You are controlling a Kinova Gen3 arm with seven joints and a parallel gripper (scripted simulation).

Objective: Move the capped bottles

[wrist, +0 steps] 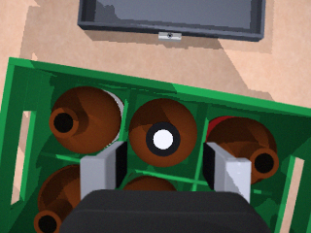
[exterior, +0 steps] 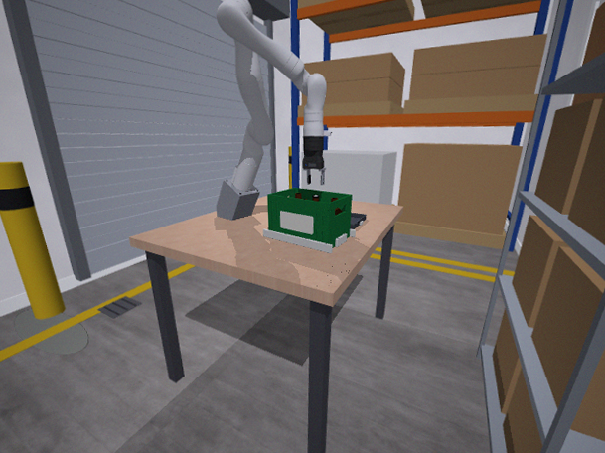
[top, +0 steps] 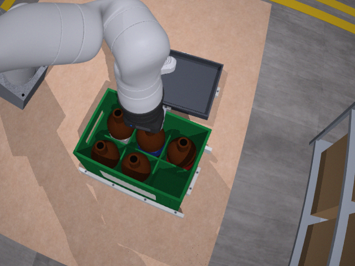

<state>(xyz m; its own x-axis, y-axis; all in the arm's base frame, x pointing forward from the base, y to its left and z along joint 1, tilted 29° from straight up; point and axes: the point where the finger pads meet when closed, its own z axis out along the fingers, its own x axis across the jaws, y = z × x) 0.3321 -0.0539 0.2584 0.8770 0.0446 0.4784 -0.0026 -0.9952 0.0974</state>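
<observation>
My gripper is now 1 cm to the right of the capped bottle and 14 cm above it. The rest, counted from my hand: dark grey tray (2 cm ahead, 23 cm to the left, 21 cm below); then green crate (1 cm behind, 4 cm to the right, 14 cm below).
</observation>
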